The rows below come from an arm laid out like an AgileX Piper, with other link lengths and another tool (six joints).
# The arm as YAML. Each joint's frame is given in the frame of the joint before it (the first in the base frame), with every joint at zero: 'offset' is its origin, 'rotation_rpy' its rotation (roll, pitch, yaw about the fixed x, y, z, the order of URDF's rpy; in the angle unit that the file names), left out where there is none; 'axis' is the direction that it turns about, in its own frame. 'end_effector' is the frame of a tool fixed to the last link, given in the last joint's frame.
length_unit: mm
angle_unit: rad
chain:
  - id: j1
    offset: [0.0, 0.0, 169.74]
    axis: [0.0, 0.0, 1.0]
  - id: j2
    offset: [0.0, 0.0, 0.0]
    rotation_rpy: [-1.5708, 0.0, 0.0]
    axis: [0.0, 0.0, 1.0]
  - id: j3
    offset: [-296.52, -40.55, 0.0]
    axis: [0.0, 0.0, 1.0]
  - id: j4
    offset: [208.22, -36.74, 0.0]
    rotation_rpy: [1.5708, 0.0, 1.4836]
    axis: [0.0, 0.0, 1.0]
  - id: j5
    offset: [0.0, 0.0, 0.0]
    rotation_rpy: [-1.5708, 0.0, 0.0]
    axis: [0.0, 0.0, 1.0]
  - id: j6
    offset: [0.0, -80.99, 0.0]
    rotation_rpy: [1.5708, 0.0, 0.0]
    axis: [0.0, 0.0, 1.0]
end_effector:
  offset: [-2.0, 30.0, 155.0]
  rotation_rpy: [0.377, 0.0, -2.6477]
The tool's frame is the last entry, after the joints.
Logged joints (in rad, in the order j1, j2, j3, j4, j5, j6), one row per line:
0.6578 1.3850 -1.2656 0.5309 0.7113 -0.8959
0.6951 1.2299 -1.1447 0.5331 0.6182 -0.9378
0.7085 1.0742 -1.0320 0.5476 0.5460 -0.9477
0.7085 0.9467 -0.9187 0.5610 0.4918 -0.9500
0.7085 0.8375 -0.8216 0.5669 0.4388 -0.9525
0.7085 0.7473 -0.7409 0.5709 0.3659 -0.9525
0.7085 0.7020 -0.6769 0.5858 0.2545 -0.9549
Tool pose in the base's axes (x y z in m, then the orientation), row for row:
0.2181 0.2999 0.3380 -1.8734 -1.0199 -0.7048
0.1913 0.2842 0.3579 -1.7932 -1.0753 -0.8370
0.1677 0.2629 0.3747 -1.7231 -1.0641 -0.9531
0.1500 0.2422 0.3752 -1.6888 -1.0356 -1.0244
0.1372 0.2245 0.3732 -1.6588 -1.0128 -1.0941
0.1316 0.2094 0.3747 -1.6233 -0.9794 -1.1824
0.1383 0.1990 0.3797 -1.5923 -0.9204 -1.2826
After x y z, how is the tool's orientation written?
As a rotation vector, in radians.
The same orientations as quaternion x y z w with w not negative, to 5 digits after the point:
-0.75179 -0.40929 -0.28284 0.43277
-0.71876 -0.43101 -0.33549 0.43018
-0.69264 -0.42774 -0.38312 0.43647
-0.67997 -0.41697 -0.41246 0.44008
-0.66787 -0.40778 -0.44051 0.44002
-0.65304 -0.39401 -0.47567 0.43822
-0.63954 -0.36968 -0.51515 0.43468

